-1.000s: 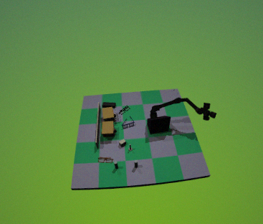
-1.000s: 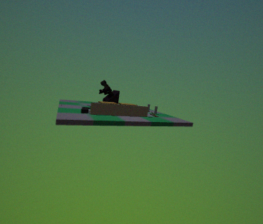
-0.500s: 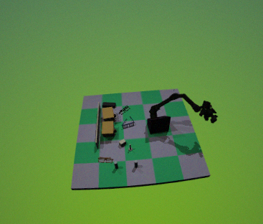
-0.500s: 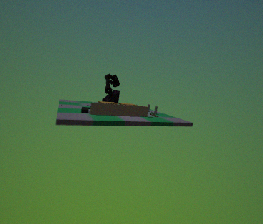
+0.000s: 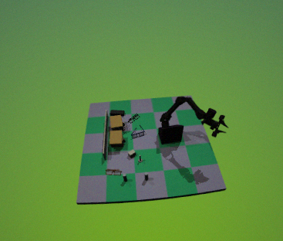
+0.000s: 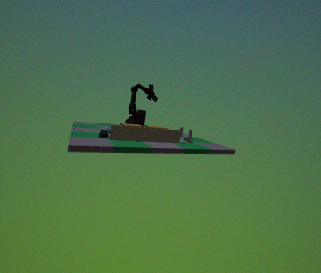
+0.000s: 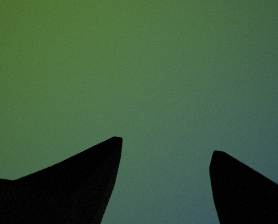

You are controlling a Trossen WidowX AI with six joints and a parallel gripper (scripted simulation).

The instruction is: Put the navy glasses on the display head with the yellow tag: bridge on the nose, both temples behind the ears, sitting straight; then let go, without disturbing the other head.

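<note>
The small pale block is 77 cm ahead of my gripper tip, 24 cm to the right of it and 40 cm below it. The rest, counted from my gripper tip: long upright board 100 cm ahead, 53 cm to the right, 37 cm below.
</note>
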